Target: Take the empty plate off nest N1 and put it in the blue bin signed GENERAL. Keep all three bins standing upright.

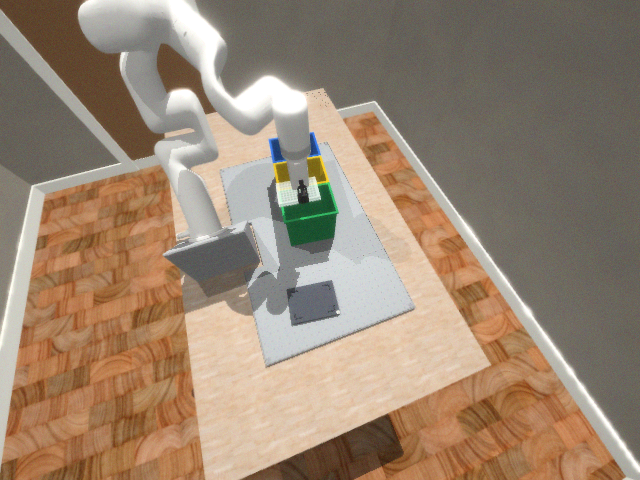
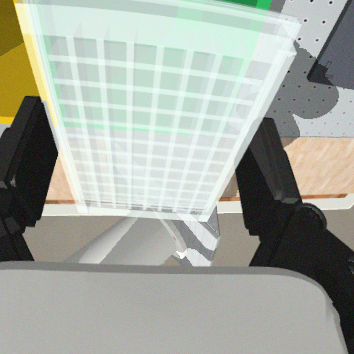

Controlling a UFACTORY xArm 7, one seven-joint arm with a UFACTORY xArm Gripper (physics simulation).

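Places are measured from the arm's base along level axes (x right, y ahead, z up), in millimetres.
Pixels of known places: gripper, fingertip midpoint: (image 1: 301,190) (image 2: 151,129); arm's base, link origin: (image 1: 209,235) (image 2: 161,224).
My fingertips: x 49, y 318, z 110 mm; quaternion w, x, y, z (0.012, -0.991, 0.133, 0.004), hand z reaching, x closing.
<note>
Ahead of a thing's pixels: the offset from my fingertips to its top centre. "pt": to the spot under its first point. Level surfaces: height alone.
The clear plate @(dz +8, dx -3, dy -11 mm) (image 1: 287,195) (image 2: 150,90), with a white grid of wells, hangs roughly level above the green bin @(dz -71, dx -2, dy +19 mm) (image 1: 311,228) and the near edge of the yellow bin @(pt dz -133, dx -167, dy +136 mm) (image 1: 317,169). My gripper (image 1: 303,196) (image 2: 151,129) is shut on the plate, one black finger on each side of it. The blue bin @(pt dz -128, dx -326, dy +36 mm) (image 1: 278,150) stands farthest back, partly hidden behind the arm. All three bins stand upright in a row. The dark nest @(dz -236, dx +265, dy -96 mm) (image 1: 313,302) lies bare near the front of the grey mat. No bin's sign is readable.
The grey perforated mat @(dz -251 mm) (image 1: 361,289) lies on the wooden table @(dz -263 mm) (image 1: 320,392). The arm's grey base block (image 1: 217,258) stands at the mat's left. The yellow bin stands between the blue and green bins, with their rims close together.
</note>
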